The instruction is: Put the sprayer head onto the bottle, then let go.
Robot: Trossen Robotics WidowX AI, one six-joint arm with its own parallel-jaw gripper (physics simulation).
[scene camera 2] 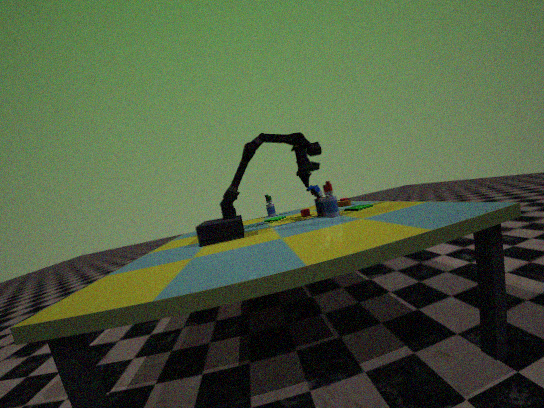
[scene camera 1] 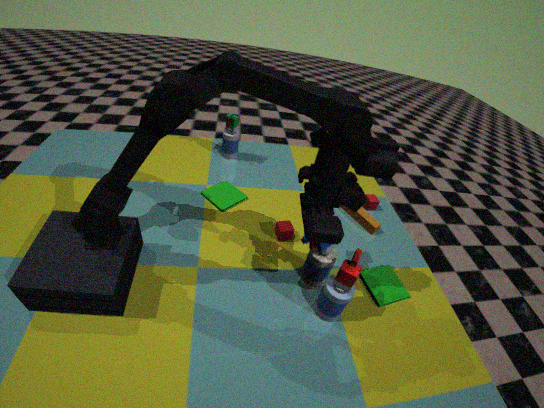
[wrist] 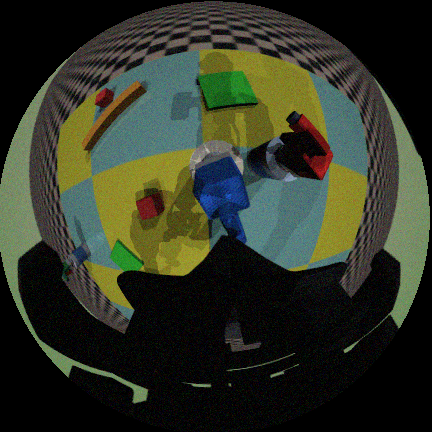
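Pixels of known places: gripper, fingertip midpoint: (scene camera 2: 307,187) (wrist: 225,240); arm's base, origin of the base link: (scene camera 2: 229,218) (scene camera 1: 103,237).
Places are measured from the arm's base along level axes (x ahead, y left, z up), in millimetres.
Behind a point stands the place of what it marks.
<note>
The blue sprayer head (scene camera 1: 324,245) @[z 49, x 458, y -84 mm] (scene camera 2: 314,189) @[z 55, x 446, y -85 mm] (wrist: 220,185) @[z 73, x 461, y -65 mm] sits tilted on top of the blue bottle (scene camera 1: 316,269) @[z -25, x 459, y -92 mm] (scene camera 2: 320,206) @[z -36, x 458, y -91 mm], whose pale rim (wrist: 209,151) @[z 5, x 496, y -61 mm] shows behind it in the wrist view. My gripper (scene camera 1: 320,239) (scene camera 2: 307,184) @[z 71, x 419, y -64 mm] (wrist: 225,240) @[z 71, x 419, y -64 mm] is directly above the bottle and is shut on the head's thin nozzle, which runs up between the fingers. How well the head sits on the neck is hidden by the gripper.
A second bottle (scene camera 1: 333,299) @[z -4, x 461, y -181 mm] with a red sprayer head (scene camera 1: 349,271) @[z 67, x 475, y -166 mm] (wrist: 312,144) @[z 76, x 489, y -142 mm] stands close to the right. A green-headed bottle (scene camera 1: 231,139) @[z -7, x 316, y 464 mm] stands far back. Two green pads (scene camera 1: 224,195) @[z -80, x 281, y 239 mm] (scene camera 1: 384,284) @[z -80, x 657, y -119 mm], two red cubes (scene camera 1: 285,230) @[z -51, x 427, y 57 mm] (scene camera 1: 371,201) @[z -51, x 755, y 175 mm] and an orange bar (scene camera 1: 365,218) @[z -60, x 699, y 103 mm] lie around.
</note>
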